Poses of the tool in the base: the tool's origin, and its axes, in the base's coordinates. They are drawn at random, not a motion.
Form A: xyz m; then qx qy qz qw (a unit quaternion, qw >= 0).
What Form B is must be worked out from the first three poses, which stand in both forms.
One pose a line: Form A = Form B
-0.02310, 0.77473, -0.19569, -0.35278, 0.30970, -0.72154, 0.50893 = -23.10, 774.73, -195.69, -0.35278, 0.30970, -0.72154, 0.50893
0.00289, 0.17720, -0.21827, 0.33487, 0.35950, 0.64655, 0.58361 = 2.89, 177.20, -218.27, 0.33487, 0.35950, 0.64655, 0.58361
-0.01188, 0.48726, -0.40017, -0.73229, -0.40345, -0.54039, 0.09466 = -11.88, 487.26, -400.17, -0.73229, -0.40345, -0.54039, 0.09466
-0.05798, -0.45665, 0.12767, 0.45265, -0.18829, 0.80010, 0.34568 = -57.98, -456.65, 127.67, 0.45265, -0.18829, 0.80010, 0.34568
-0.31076, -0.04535, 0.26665, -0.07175, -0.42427, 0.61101, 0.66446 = -310.76, -45.35, 266.65, -0.07175, -0.42427, 0.61101, 0.66446
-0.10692, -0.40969, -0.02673, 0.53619, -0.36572, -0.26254, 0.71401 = -106.92, -409.69, -26.73, 0.53619, -0.36572, -0.26254, 0.71401
